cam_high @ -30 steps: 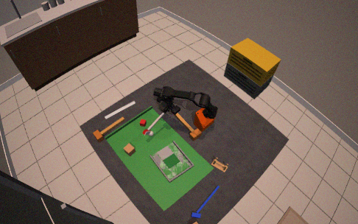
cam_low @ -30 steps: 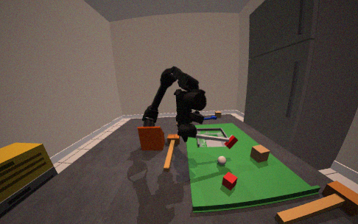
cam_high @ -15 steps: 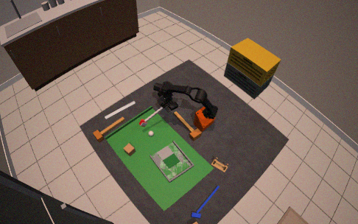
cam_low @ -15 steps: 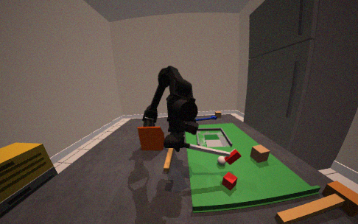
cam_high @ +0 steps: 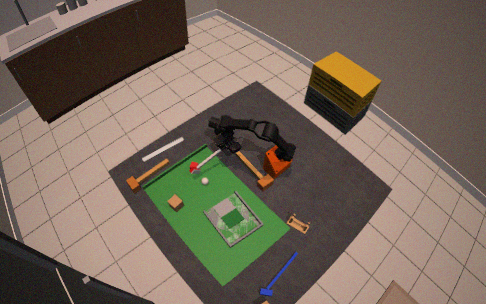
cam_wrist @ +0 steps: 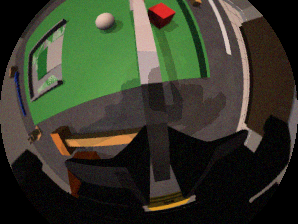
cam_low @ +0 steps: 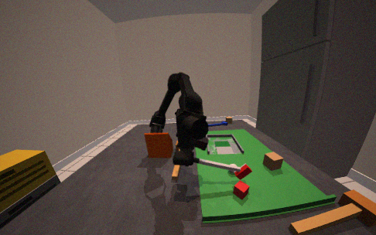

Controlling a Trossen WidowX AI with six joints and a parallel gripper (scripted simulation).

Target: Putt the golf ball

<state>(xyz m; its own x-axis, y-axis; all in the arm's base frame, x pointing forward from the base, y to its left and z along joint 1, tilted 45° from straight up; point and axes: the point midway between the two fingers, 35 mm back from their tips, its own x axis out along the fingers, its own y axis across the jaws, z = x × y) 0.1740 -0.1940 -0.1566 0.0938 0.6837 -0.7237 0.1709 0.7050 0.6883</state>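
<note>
Now: the red putter 120 mm ahead of my gripper tip and 20 mm to the right of it. The rest, counted from my gripper tip: white golf ball (220 mm ahead, 30 mm to the left, 80 mm below); then red cube (200 mm ahead, 80 mm to the right, 80 mm below); then green mat (300 mm ahead, 180 mm to the left, 100 mm below).
</note>
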